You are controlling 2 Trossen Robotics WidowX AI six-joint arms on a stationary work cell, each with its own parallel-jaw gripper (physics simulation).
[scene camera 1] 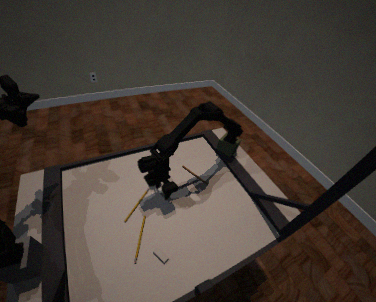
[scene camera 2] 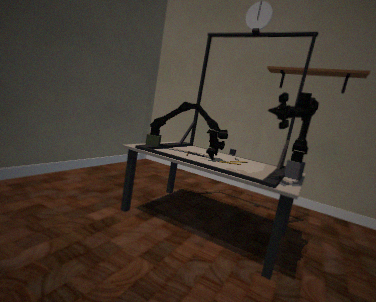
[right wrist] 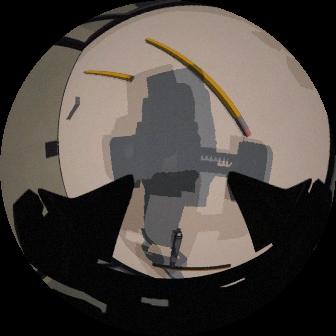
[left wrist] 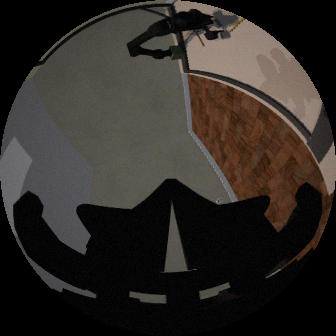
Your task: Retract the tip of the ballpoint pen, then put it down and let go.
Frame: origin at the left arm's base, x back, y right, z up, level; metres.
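Where they show: left gripper, between the fingertips: (scene camera 1: 38,95) (scene camera 2: 268,110) (left wrist: 170,182); right gripper, between the fingertips: (scene camera 1: 161,193) (scene camera 2: 214,157) (right wrist: 182,177); left arm's base, origin of its link: (scene camera 1: 11,255) (scene camera 2: 296,161); right arm's base, origin of its link: (scene camera 1: 230,139) (scene camera 2: 154,134) (left wrist: 169,52).
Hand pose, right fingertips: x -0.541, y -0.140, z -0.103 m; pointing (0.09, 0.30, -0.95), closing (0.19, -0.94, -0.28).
Each offset is from my right fingertips to the top centre of the thing.
The ballpoint pen @[dx -0.145, dy -0.018, dz -0.001 m] (right wrist: 176,247) (scene camera 1: 189,185) is thin and dark grey and lies on the white table top. In the right wrist view it shows low in the gap between the fingers, with one end close to a brown stick. Whether its tip is out cannot be made out. My right gripper (right wrist: 182,177) (scene camera 1: 161,191) (scene camera 2: 212,156) is wide open and empty, low over the table, beside the pen. My left gripper (left wrist: 170,182) (scene camera 1: 37,96) (scene camera 2: 270,110) is shut and empty, raised high, far from the pen.
The brown stick @[dx -0.202, dy -0.062, dz -0.006 m] (scene camera 1: 194,174) (right wrist: 192,268) lies near the pen. Two yellow pencils, a longer-looking one @[dx +0.119, dy +0.014, dz -0.006 m] (right wrist: 200,75) and a shorter-looking one @[dx +0.141, dy +0.166, dz -0.006 m] (right wrist: 108,75), lie farther out. A small grey L-shaped key @[dx +0.083, dy +0.256, dz -0.001 m] (scene camera 1: 161,258) (right wrist: 74,108) lies nearer the table edge. A dark frame (scene camera 2: 262,35) stands over the table.
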